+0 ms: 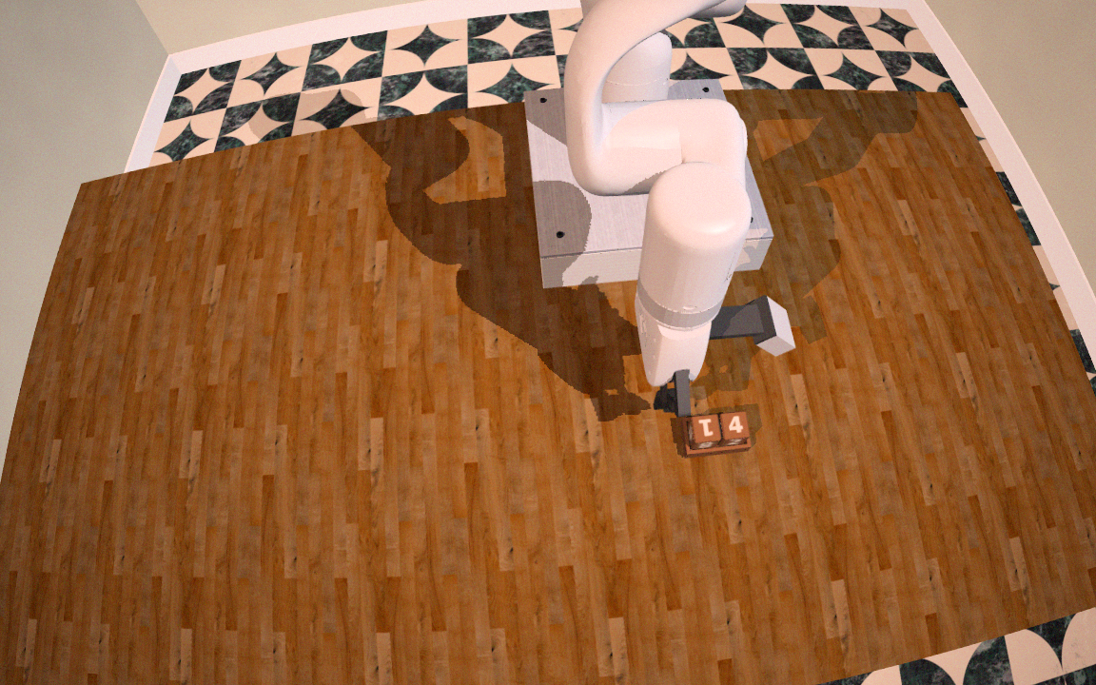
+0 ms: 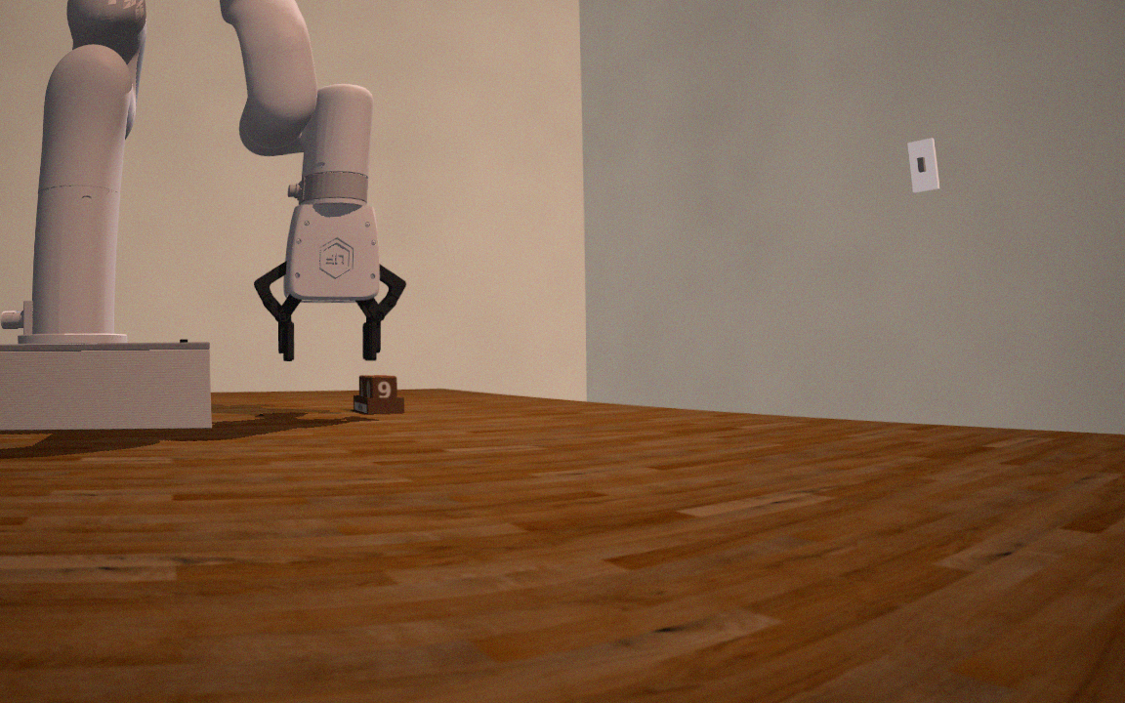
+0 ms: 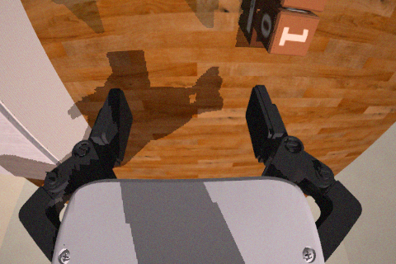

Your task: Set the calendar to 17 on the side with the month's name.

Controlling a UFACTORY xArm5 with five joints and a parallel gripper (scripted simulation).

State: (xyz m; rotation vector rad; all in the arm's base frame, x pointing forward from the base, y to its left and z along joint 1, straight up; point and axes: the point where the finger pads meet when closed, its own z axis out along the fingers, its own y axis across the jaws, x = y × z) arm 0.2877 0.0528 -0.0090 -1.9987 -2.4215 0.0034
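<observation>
My gripper is now 70 mm to the right of the brown tray, 60 mm short of it and 60 mm above it.
</observation>
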